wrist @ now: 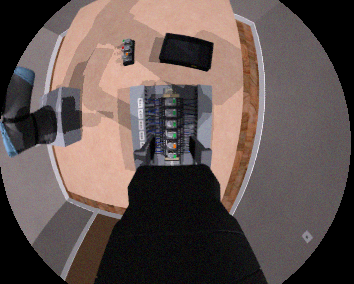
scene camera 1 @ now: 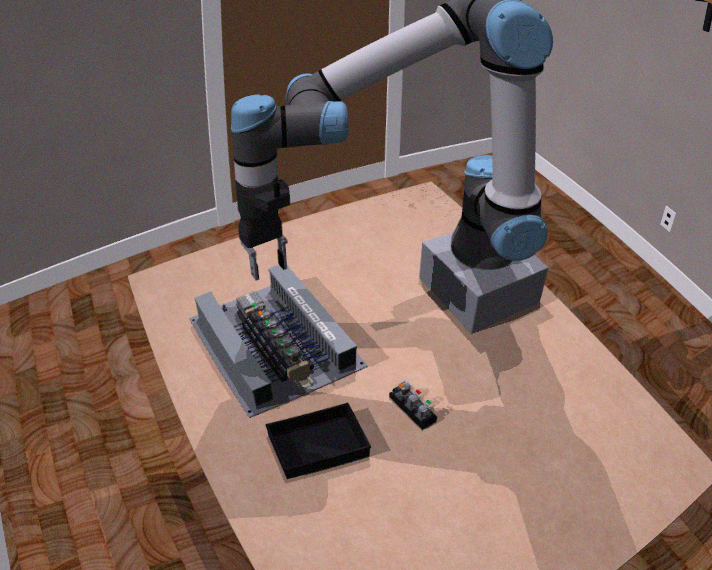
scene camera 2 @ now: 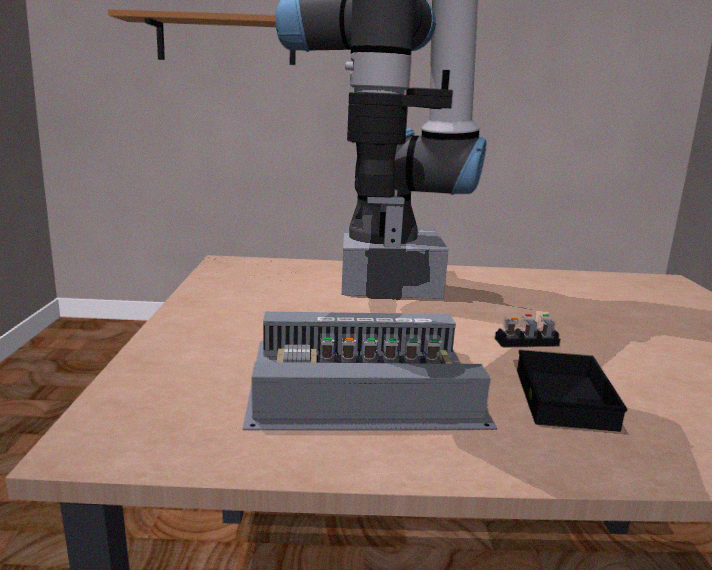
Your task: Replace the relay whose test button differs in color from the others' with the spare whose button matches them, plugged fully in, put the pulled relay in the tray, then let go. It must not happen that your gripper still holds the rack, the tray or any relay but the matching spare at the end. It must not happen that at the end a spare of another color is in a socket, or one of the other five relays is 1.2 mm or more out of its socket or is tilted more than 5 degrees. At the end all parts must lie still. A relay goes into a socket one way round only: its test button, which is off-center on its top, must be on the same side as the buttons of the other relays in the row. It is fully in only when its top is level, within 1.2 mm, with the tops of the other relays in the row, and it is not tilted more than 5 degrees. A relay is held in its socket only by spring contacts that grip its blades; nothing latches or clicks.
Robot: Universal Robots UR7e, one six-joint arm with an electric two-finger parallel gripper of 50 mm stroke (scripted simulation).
my gripper: wrist; scene camera 1; scene camera 2 389, 241
black tray: wrist; scene camera 1 308, 438; scene camera 2
same spot on black tray: [wrist: 177, 49] = [scene camera 2: 564, 386]
same spot on my gripper: [wrist: 202, 155] = [scene camera 1: 254, 250]
